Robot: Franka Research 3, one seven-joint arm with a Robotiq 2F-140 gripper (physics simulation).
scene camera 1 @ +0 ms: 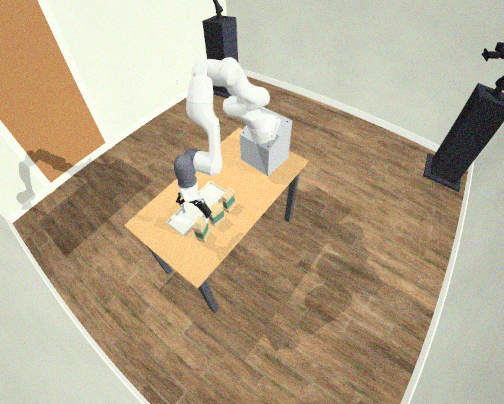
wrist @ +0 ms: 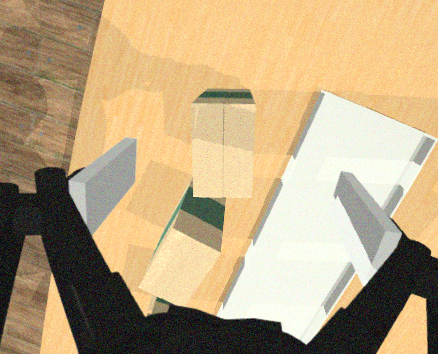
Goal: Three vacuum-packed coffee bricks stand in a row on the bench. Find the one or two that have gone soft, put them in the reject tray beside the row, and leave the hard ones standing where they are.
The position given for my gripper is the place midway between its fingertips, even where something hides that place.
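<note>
You can see my gripper (wrist: 235,176) here. There's also a white reject tray (scene camera 1: 182,223), and the wrist view has that one too, with the tray (wrist: 296,269) in the picture.
</note>
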